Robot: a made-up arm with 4 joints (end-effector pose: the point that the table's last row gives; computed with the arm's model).
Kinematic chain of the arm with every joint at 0, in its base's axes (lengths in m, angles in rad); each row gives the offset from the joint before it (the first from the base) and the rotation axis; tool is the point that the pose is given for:
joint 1: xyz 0 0 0.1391 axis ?
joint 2: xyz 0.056 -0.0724 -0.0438 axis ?
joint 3: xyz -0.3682 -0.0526 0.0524 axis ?
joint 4: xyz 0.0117 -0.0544 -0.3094 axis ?
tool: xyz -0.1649 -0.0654 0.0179
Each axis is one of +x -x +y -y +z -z.
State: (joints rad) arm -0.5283 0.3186 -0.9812 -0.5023
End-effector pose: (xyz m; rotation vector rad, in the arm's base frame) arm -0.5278 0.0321 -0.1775 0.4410 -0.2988 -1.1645
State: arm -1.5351 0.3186 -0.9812 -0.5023
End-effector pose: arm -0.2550 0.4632 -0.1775 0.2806 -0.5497 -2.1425
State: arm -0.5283 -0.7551 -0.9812 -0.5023
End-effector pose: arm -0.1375 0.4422 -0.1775 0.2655 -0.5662 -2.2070
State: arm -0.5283 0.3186 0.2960 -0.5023
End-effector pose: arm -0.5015 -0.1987 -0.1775 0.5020 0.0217 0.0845
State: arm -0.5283 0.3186 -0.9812 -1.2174
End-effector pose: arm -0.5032 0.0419 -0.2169 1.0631 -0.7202 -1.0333
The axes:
joint 1: +z
joint 2: +z
joint 3: +z
joint 4: -x

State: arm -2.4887 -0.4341 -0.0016 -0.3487
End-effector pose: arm 0.3829 0.3069 -0.1672 0.0554 -0.5078 -2.8828
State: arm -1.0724 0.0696 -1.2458 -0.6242
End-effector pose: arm -0.2750 0.3916 -0.1854 0.3337 -0.6971 -2.1605
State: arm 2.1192 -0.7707 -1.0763 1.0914
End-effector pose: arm -0.1264 -0.3925 -0.0954 -1.0844 -0.1485 0.2446
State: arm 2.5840 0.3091 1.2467 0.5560
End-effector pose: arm 0.3592 0.2347 -0.1120 -0.3233 0.5930 -2.0780
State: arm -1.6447 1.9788 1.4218 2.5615
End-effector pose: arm -0.3887 -0.3734 -0.1408 -1.7270 -2.0804 0.6209
